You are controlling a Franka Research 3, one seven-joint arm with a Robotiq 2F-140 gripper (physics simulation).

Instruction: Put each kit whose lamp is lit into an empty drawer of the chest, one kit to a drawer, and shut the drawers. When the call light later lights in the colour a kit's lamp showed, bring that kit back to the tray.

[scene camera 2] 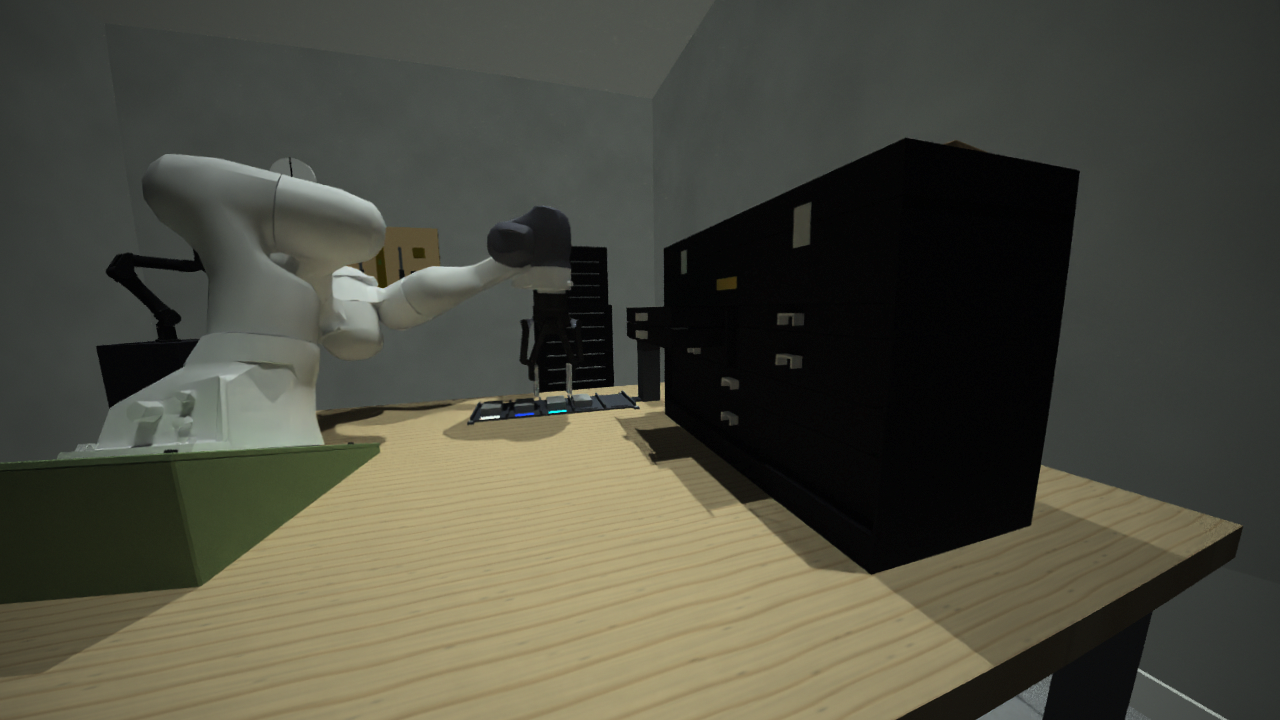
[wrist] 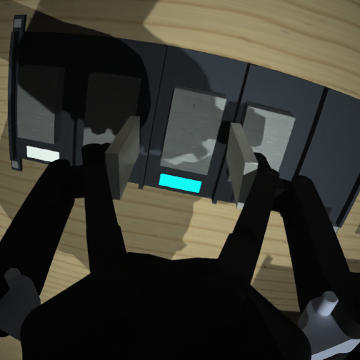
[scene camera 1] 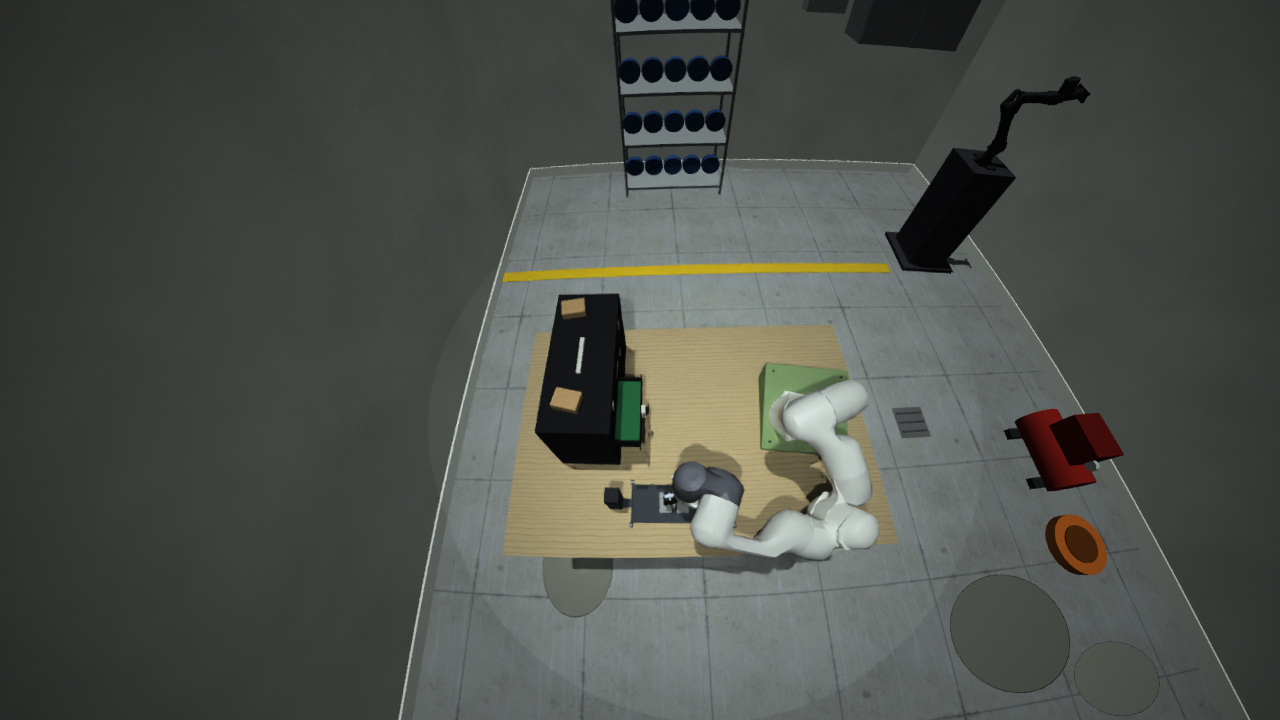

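Observation:
My gripper (scene camera 2: 552,383) (wrist: 183,137) is partly open and empty, its fingers apart on either side of the kit with the cyan lamp (wrist: 195,130). The dark tray (scene camera 1: 643,505) (scene camera 2: 615,402) (wrist: 341,130) holds this grey kit, a kit with a white lamp (wrist: 41,110), a kit between them (wrist: 112,100) and a fourth kit (wrist: 270,135). Scene camera 2 shows a blue lamp (scene camera 2: 524,414) for the kit between; a finger hides it in the wrist view. I see no lit lamp at the fourth kit. The black chest (scene camera 1: 586,358) (scene camera 2: 966,358) has an open drawer (scene camera 1: 630,411) with a green floor.
A small black box (scene camera 1: 612,497) stands beside the tray's end. Two orange-brown blocks (scene camera 1: 572,308) (scene camera 1: 565,399) lie on top of the chest. The open drawer juts over the wooden table (scene camera 1: 698,376) (scene camera 2: 572,555). The arm's base stands on a green block (scene camera 1: 805,376) (scene camera 2: 98,528).

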